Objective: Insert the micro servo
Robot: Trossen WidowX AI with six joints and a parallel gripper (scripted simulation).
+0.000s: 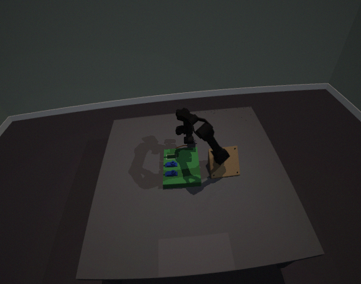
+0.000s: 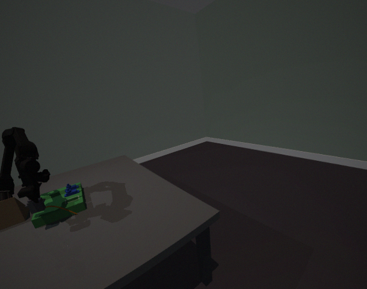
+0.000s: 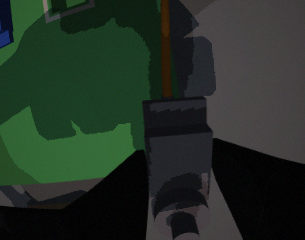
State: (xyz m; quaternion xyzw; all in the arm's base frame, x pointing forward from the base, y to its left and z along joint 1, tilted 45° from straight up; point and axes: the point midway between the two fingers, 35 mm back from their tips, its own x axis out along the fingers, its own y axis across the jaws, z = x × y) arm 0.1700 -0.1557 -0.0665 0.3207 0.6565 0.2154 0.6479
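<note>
The green deck is 40 mm ahead of my gripper tip, 130 mm to the left of it and 100 mm below it.
</note>
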